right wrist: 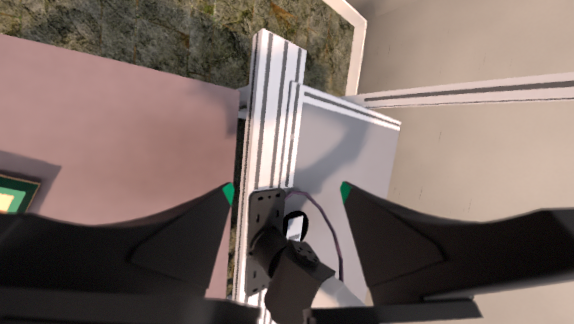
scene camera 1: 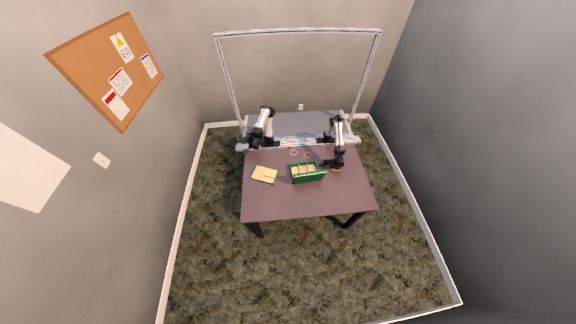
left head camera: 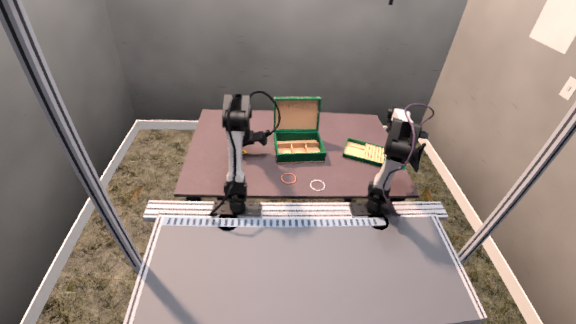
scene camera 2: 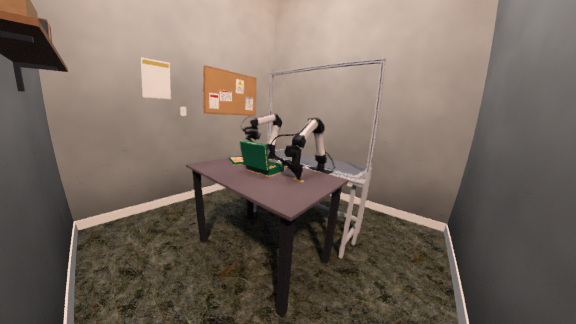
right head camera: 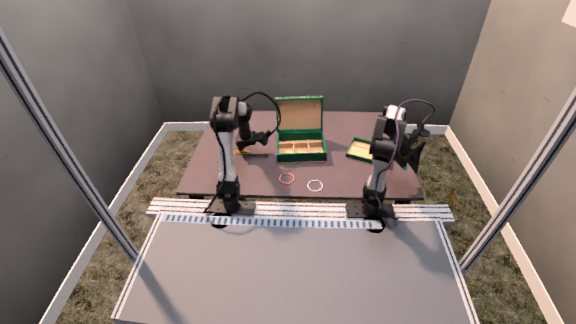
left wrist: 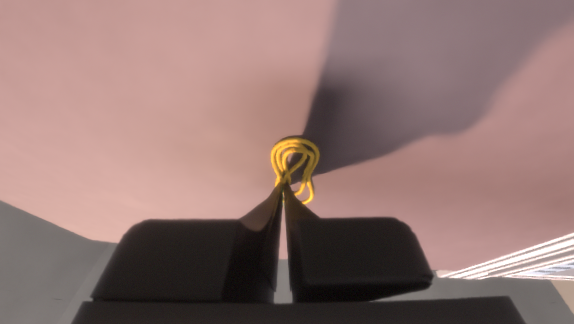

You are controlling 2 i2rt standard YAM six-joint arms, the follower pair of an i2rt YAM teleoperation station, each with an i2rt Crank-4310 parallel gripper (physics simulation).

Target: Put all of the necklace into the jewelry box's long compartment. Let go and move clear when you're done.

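Seen in the pictures: left gripper, fingertip midpoint: (scene camera 1: 338, 169) (scene camera 2: 298, 180) (right head camera: 240, 150) (left wrist: 283, 185); right gripper, fingertip midpoint: (right wrist: 286, 184) (left head camera: 410, 170) (scene camera 2: 256, 142) (right head camera: 411, 171); left arm's base, link origin: (scene camera 1: 325, 141) (left head camera: 237, 209) (scene camera 2: 320, 170) (right head camera: 232, 208); right arm's base, link origin: (right wrist: 263, 241) (scene camera 1: 270, 144) (left head camera: 372, 209) (scene camera 2: 271, 158) (right head camera: 369, 211).
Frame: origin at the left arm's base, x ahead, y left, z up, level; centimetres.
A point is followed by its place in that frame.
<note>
The yellow necklace (left wrist: 293, 142) {z 1.2, x 36.0, y 0.7 cm} (right head camera: 242, 152) {z 1.3, x 34.6, y 3.5 cm} (scene camera 1: 337, 169) (scene camera 2: 298, 179) is a small coil at the tabletop, left of the box in the head views. My left gripper (left wrist: 283, 185) {z 1.3, x 36.5, y 5.2 cm} is shut on its near part, with loops showing beyond the fingertips and one hanging beside them. The green jewelry box (left head camera: 300, 156) {z 4.9, x 30.3, y -26.4 cm} (right head camera: 301, 157) {z 4.2, x 30.4, y -26.8 cm} (scene camera 1: 308, 177) {z 18.8, x 53.8, y -25.2 cm} (scene camera 2: 255, 157) {z 13.9, x 52.2, y -21.7 cm} stands with its lid up. Dividers make small tan compartments inside; its long compartment is hard to make out. My right gripper (right wrist: 286, 184) {z 15.2, x 12.1, y -72.3 cm} is open and empty, raised at the right side in the head views, away from the box.
A green-edged tray (left head camera: 357, 159) {z 2.3, x 33.5, y -55.6 cm} (scene camera 1: 264, 175) {z 3.1, x 41.2, y -60.9 cm} with tan lining lies right of the box in the head views. A red ring-shaped band (left head camera: 281, 178) {z 1.3, x 18.3, y -17.7 cm} (right head camera: 280, 178) {z 1.3, x 18.3, y -17.7 cm} and a white one (left head camera: 310, 185) {z 1.3, x 14.7, y -30.8 cm} (right head camera: 308, 185) {z 1.4, x 14.2, y -31.1 cm} lie in front of the box, near the table's edge by the arms.
</note>
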